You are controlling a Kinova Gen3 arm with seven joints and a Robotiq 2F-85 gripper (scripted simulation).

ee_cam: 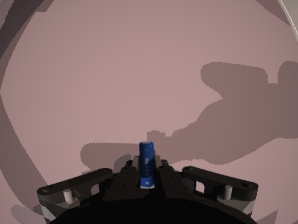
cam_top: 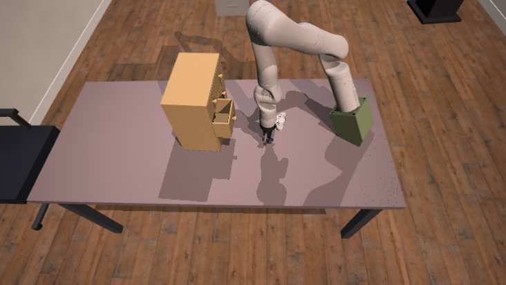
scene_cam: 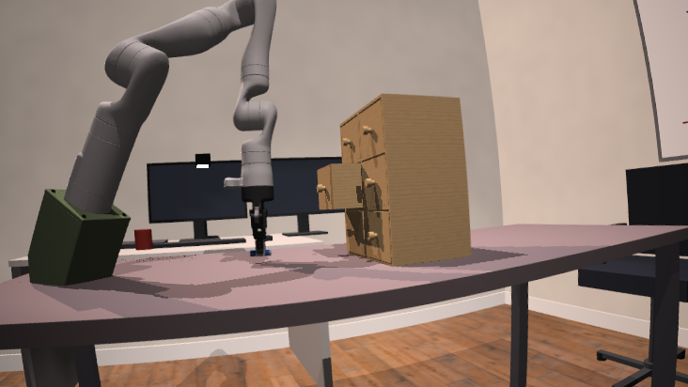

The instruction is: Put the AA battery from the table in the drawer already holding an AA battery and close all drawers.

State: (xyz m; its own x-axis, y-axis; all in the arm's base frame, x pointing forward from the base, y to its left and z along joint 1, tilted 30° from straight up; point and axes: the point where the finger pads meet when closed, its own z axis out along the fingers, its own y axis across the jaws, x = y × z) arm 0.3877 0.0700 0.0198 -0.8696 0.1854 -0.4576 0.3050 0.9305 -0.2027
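Now: hand 200 mm short of the small orange thing, 30 mm to the left of it and 90 mm below it. Round my hand: small dark object: 260 mm ahead, 80 mm to the right, 20 mm below; blue AA battery: 10 mm below.
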